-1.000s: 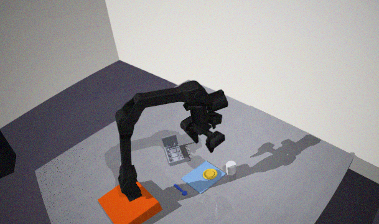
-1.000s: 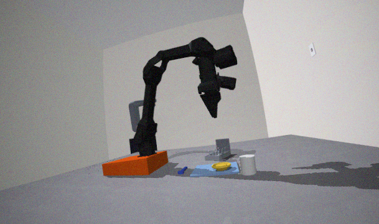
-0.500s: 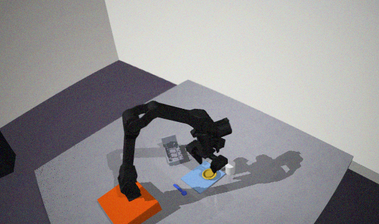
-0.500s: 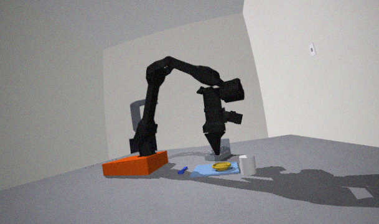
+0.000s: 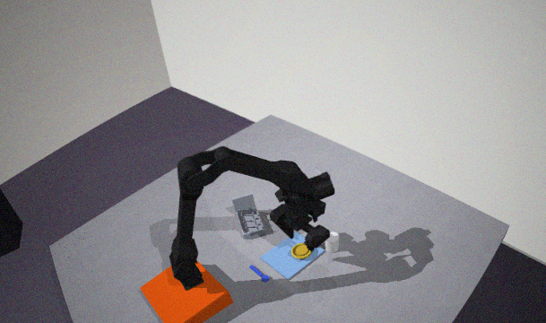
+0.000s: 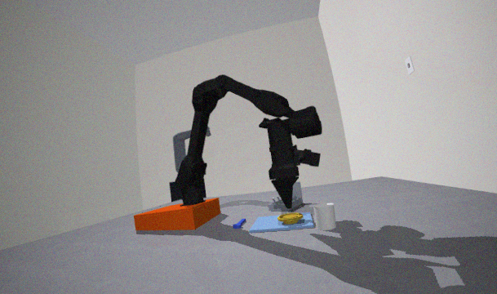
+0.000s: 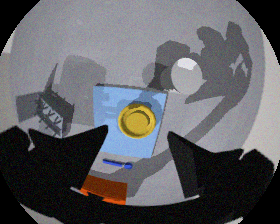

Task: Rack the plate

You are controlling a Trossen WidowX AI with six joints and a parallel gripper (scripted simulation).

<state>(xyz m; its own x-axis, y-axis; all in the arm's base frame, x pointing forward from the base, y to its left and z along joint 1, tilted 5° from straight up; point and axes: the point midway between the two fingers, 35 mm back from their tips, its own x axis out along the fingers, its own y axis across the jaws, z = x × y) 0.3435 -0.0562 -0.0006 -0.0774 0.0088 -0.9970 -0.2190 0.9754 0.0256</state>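
The yellow plate is 3 cm below my gripper tip. From my gripper tip the other things lie so: light blue mat 5 cm below, 3 cm behind, 2 cm to the left; white cup 9 cm ahead, 3 cm to the right, 2 cm below; blue spoon 15 cm behind, 5 cm below.
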